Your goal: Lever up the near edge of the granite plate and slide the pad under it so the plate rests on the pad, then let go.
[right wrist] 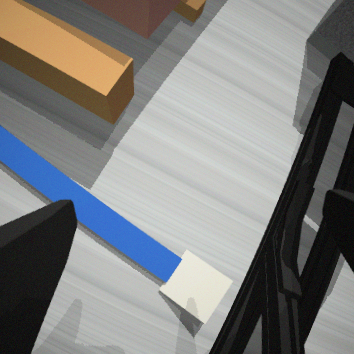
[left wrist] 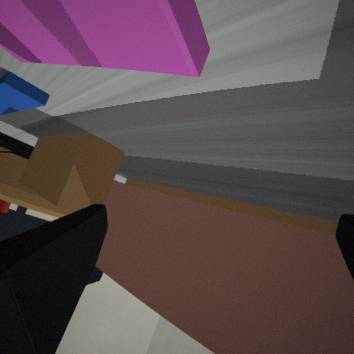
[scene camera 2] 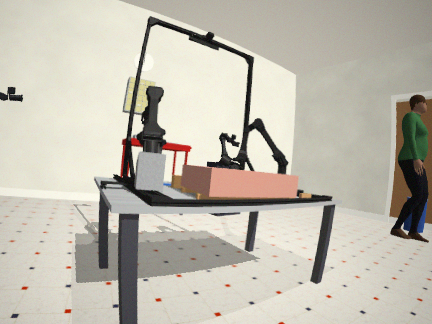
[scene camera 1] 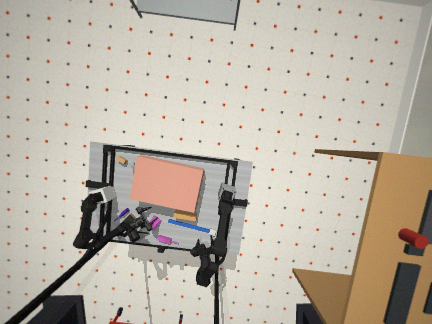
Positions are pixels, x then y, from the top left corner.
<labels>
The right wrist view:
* my right gripper: 201,206
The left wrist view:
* my left gripper: 222,220
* granite plate: 215,273
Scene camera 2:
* granite plate: 214,182
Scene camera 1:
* granite plate: 156,181
</labels>
